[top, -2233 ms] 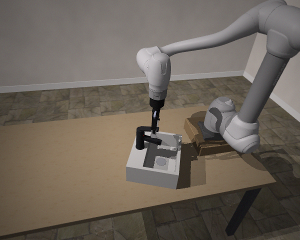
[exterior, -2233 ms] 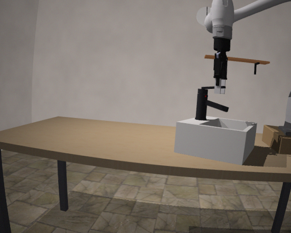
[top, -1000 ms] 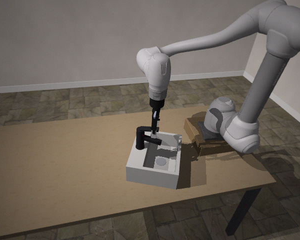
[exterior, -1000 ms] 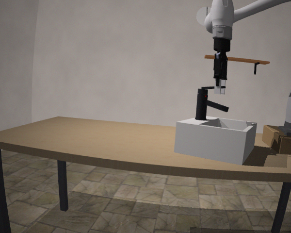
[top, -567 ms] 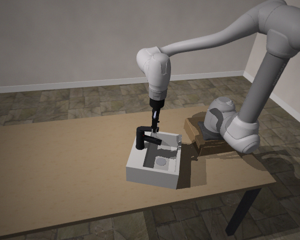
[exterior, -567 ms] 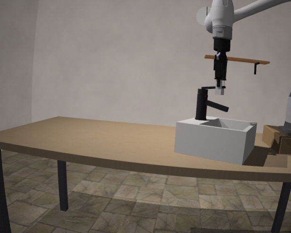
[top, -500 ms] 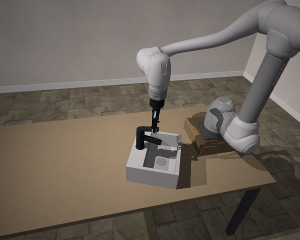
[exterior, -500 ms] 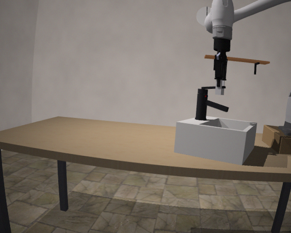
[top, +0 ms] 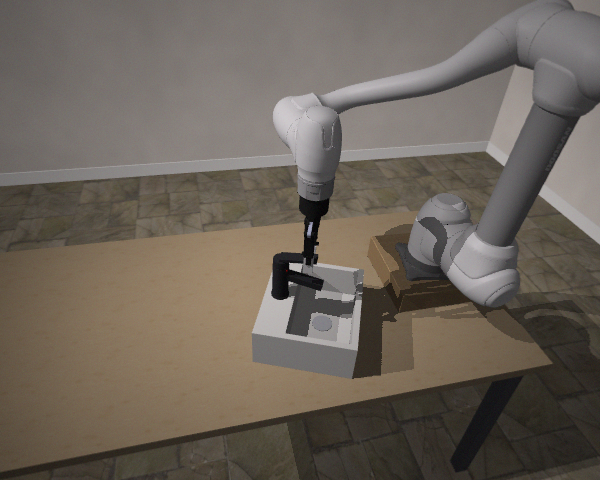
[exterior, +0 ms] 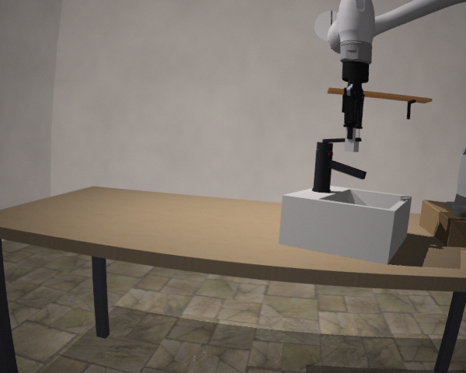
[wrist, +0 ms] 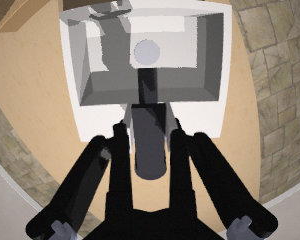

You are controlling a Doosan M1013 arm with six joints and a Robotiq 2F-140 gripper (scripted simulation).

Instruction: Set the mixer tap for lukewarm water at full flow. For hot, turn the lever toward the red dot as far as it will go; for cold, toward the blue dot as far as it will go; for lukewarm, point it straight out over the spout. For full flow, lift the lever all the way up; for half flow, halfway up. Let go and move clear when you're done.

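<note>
My hand is 30 mm short of the lever and 10 mm to the left of it. The rest, counted from my hand: white sink basin (240 mm below, 40 mm behind, 10 mm to the left); then black mixer tap (50 mm below, 50 mm ahead, 10 mm to the right).
</note>
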